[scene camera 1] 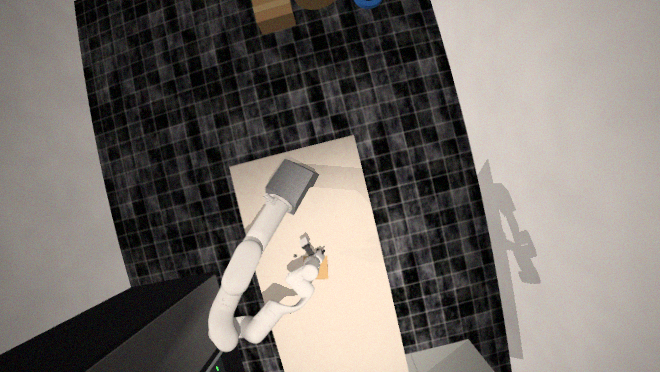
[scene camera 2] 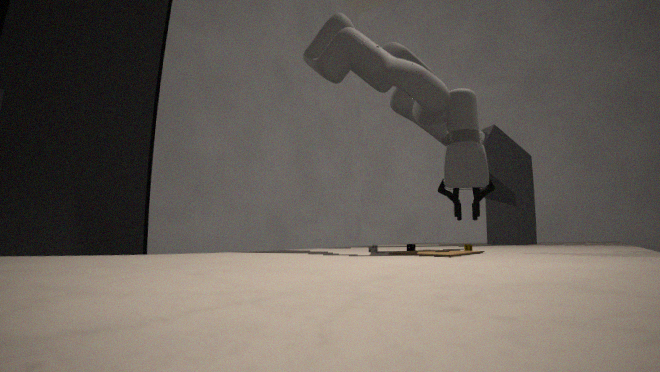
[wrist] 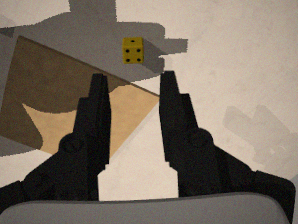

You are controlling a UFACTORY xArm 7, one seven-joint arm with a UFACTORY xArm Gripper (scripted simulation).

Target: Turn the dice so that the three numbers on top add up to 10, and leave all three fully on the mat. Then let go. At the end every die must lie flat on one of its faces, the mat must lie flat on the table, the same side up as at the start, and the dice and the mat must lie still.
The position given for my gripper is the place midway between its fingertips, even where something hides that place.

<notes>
I see my gripper (scene camera 2: pixel 467 220).
My gripper shows as well in the wrist view (wrist: pixel 134 92).
</notes>
